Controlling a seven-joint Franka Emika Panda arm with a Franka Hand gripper.
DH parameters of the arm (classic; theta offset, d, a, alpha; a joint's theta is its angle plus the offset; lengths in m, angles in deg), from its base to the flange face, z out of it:
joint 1: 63.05 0.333 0 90
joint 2: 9.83 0 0 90
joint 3: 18.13 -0.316 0.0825 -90
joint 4: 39.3 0 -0.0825 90
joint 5: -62.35 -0.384 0 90
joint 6: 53.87 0 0.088 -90
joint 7: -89.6 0.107 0 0
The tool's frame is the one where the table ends.
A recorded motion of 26 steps. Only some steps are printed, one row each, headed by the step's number.
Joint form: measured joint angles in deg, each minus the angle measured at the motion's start. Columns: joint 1, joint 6, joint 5, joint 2, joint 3, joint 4, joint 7.
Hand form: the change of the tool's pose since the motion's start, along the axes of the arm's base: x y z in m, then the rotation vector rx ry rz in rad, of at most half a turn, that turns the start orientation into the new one. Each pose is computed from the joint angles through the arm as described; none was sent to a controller.
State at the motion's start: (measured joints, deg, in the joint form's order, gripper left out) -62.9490 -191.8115 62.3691 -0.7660 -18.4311 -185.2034 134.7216
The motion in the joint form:
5: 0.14 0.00 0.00 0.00 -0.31 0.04 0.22
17: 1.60 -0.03 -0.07 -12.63 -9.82 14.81 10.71
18: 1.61 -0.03 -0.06 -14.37 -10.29 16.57 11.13
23: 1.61 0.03 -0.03 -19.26 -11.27 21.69 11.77
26: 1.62 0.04 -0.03 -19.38 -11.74 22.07 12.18
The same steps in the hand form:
5: 0.0002 0.0035 0.0003 -0.0008 -0.0007 0.0039
17: 0.0714 0.1048 0.0017 0.0238 -0.0361 0.0111
18: 0.0798 0.1109 -0.0010 0.0302 -0.0356 0.0118
23: 0.1042 0.1251 -0.0089 0.0497 -0.0360 0.0153
26: 0.1051 0.1301 -0.0071 0.0530 -0.0398 0.0162

